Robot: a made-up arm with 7 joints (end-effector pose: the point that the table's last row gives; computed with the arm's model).
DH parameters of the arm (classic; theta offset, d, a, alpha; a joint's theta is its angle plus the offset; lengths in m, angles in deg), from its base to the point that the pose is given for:
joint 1: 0 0.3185 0 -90
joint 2: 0 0 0 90
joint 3: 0 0.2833 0.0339 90
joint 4: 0 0 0.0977 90
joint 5: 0 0.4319 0 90
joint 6: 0 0 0.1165 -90
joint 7: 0 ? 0 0
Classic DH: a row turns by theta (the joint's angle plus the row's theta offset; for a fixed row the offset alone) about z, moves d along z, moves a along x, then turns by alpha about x.
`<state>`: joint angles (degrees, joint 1 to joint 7).
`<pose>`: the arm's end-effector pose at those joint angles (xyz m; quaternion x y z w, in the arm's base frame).
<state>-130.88 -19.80 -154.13 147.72 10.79 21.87 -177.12</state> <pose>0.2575 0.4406 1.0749 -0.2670 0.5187 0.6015 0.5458</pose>
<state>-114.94 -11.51 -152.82 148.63 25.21 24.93 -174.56</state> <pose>0.0812 0.3937 1.1371 -0.3090 0.4302 0.7691 0.3578</pose>
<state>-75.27 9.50 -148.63 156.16 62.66 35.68 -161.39</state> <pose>-0.0955 -0.0064 1.2259 0.3987 -0.0993 -0.8561 0.3136</pose>
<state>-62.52 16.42 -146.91 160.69 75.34 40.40 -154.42</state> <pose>-0.0134 -0.1636 1.2166 0.4236 0.0456 -0.7360 0.5261</pose>
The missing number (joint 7, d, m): 0.1487
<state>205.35 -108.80 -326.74 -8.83 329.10 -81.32 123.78</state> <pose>0.0453 -0.1890 0.4757 0.3341 -0.3906 0.7838 0.3485</pose>
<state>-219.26 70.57 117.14 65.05 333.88 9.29 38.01</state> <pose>-0.4111 -0.3889 0.6968 0.1069 -0.6559 0.7365 0.1264</pose>
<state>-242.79 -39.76 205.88 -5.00 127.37 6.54 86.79</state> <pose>-0.1277 0.1127 0.0464 -0.5522 -0.7484 -0.1977 0.3097</pose>
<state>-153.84 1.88 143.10 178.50 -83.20 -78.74 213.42</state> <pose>-0.0608 0.1692 0.9524 -0.5613 -0.2788 -0.3932 0.6727</pose>
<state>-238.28 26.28 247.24 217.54 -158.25 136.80 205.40</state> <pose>-0.5072 0.0212 0.6662 0.9412 -0.0157 0.1081 0.3196</pose>
